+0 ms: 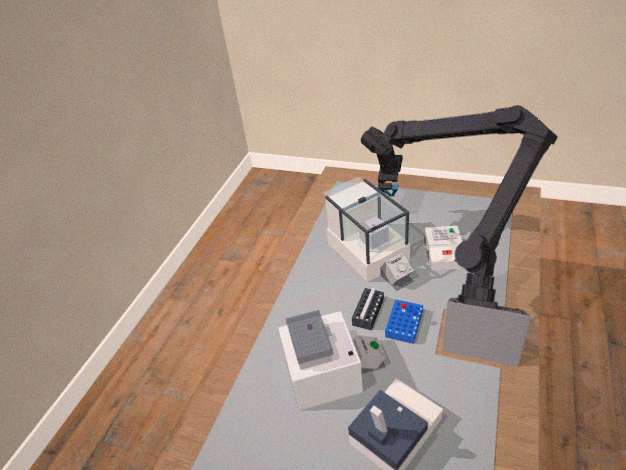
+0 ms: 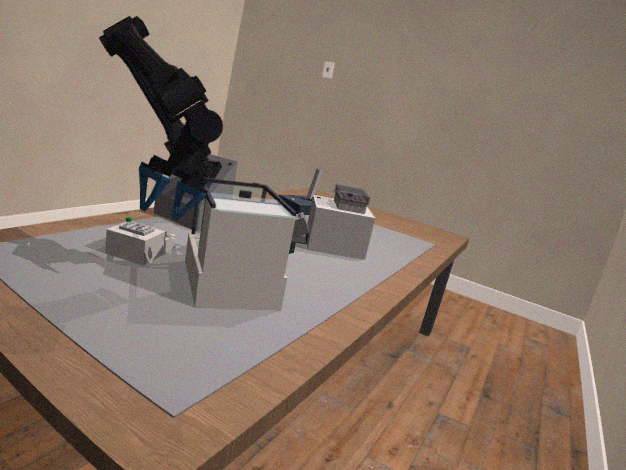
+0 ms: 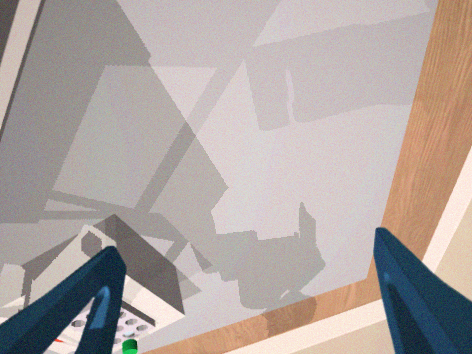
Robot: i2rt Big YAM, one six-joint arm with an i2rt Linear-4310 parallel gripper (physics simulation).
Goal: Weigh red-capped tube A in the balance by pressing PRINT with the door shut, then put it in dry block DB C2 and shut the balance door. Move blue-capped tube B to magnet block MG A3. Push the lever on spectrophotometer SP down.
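My gripper (image 1: pixel 388 191) (image 2: pixel 160 213) (image 3: pixel 240 248) is open and empty, high above the mat beside the balance's rear. The balance (image 1: pixel 353 255) (image 2: pixel 242 258) has a glass chamber; its top door handle (image 1: pixel 361 199) (image 2: pixel 245 193) stands partway back and the front of the top looks open. Red-capped tube A (image 1: pixel 403 306) stands in the blue rack (image 1: pixel 399 336). Blue-capped tube B seems to be a dark blue spot (image 1: pixel 415 312) in that rack, hard to tell. Dry block DB (image 1: pixel 439 259) (image 2: pixel 121 244) (image 3: pixel 145 295) and black magnet block MG (image 1: pixel 358 321) show. Spectrophotometer SP (image 1: pixel 409 435) has its white lever (image 1: pixel 377 418) (image 2: pixel 314 183) raised.
The PRINT console (image 1: pixel 399 270) stands at the balance's front. A green-capped tube (image 1: pixel 451 230) (image 2: pixel 128 219) (image 3: pixel 129 346) stands in the dry block. A white machine with a grey lid (image 1: pixel 328 387) (image 2: pixel 339 235) and a green-button console (image 1: pixel 371 356) stand between the racks and the spectrophotometer.
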